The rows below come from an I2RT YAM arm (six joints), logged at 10 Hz.
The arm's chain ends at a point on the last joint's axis. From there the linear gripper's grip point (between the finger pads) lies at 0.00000 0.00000 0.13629 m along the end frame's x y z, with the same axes.
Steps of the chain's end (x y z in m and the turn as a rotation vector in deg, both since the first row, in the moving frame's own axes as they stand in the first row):
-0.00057 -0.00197 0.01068 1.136 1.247 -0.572
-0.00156 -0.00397 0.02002 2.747 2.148 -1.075
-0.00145 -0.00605 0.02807 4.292 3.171 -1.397
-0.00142 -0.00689 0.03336 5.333 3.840 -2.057
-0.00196 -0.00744 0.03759 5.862 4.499 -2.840
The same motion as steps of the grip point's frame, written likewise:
0.00238 -0.00469 0.01062 1.136 1.247 -0.572
0.00348 -0.01055 0.01977 2.747 2.148 -1.075
0.00596 -0.01634 0.02748 4.292 3.171 -1.397
0.00746 -0.01971 0.03246 5.333 3.840 -2.057
0.00836 -0.02160 0.03646 5.862 4.499 -2.840

